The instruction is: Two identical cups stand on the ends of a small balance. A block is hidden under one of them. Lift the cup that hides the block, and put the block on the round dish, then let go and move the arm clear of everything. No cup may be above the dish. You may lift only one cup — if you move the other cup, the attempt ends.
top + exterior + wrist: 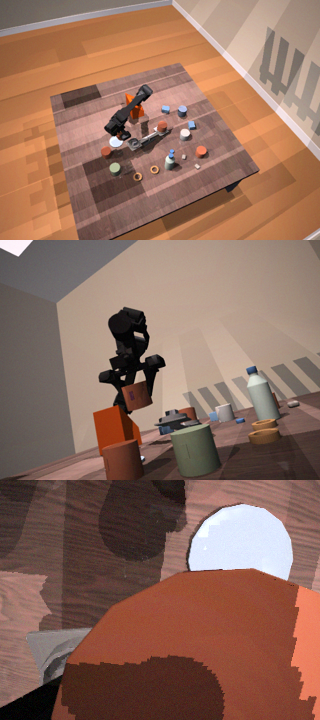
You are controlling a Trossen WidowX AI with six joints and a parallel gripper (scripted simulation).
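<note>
Now: the grey block 50 mm ahead of my gripper tip, 70 mm to the left of it and 70 mm below it. The rest, counted from my gripper tip: white cylinder (120 mm ahead, 480 mm to the left, 120 mm below); then green cylinder (170 mm ahead, 130 mm to the right, 120 mm below); then pale blue round dish (60 mm behind, 30 mm to the right, 150 mm below).
</note>
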